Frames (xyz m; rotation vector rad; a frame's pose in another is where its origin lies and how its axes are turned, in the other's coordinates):
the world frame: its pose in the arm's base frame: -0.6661 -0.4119 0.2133 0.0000 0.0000 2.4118
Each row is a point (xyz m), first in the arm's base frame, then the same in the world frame.
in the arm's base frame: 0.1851 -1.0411 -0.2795
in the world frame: -1.0539 -0.0986 -0.4928
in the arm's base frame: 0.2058 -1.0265 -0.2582
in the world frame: -1.0596 -0.1232 -0.4715
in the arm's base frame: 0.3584 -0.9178 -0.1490
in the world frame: -1.1009 -0.3060 -0.3623
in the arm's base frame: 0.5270 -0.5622 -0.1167
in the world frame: -0.9894 -0.6834 -0.3300
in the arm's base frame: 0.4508 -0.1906 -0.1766
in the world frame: -0.6849 -0.9096 -0.3899
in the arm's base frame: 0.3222 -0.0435 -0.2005
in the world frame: -0.4910 -0.9335 -0.4138
